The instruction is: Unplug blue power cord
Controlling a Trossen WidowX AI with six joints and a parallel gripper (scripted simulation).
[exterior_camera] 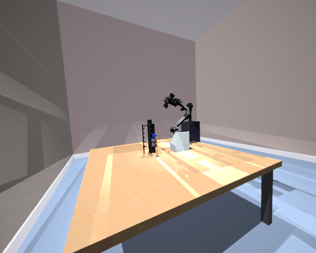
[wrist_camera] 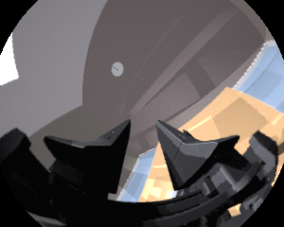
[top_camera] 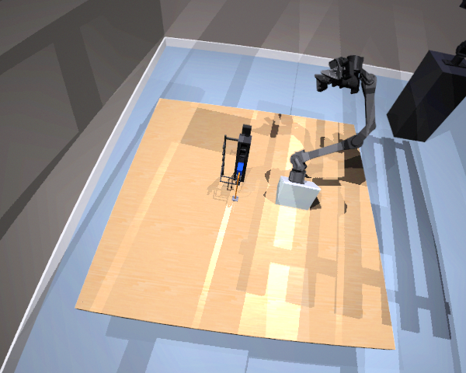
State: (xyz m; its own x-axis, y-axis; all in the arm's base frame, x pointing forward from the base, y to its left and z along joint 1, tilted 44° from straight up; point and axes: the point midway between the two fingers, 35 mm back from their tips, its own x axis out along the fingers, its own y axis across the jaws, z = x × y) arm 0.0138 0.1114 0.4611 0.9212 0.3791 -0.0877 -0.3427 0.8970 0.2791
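The blue plug is 25 cm ahead of my gripper tip, 20 cm to the left of it and 39 cm below it.
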